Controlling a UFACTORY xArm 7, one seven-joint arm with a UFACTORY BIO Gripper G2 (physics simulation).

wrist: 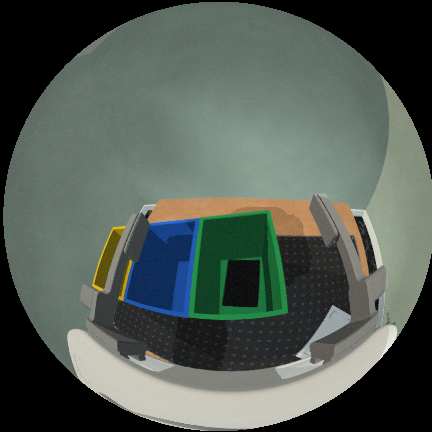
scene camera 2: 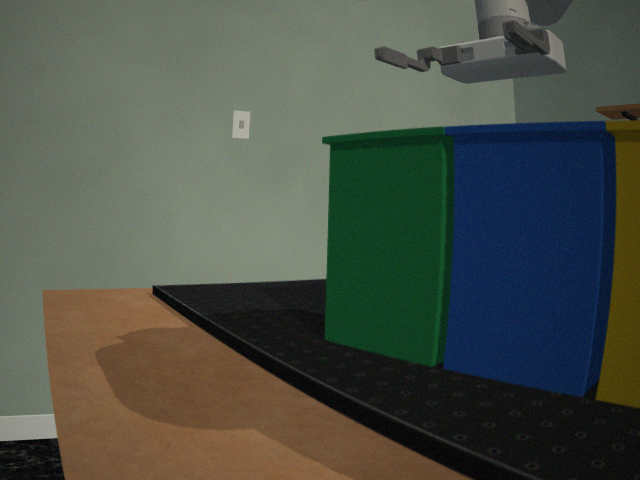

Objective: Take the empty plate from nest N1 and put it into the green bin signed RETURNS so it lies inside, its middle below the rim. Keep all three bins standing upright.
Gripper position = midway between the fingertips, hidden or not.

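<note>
Scene camera 2 shows me my gripper [scene camera 2: 439, 41]. In the wrist view I find my gripper [wrist: 225, 208] again, together with a grey slab [wrist: 327, 325].
</note>
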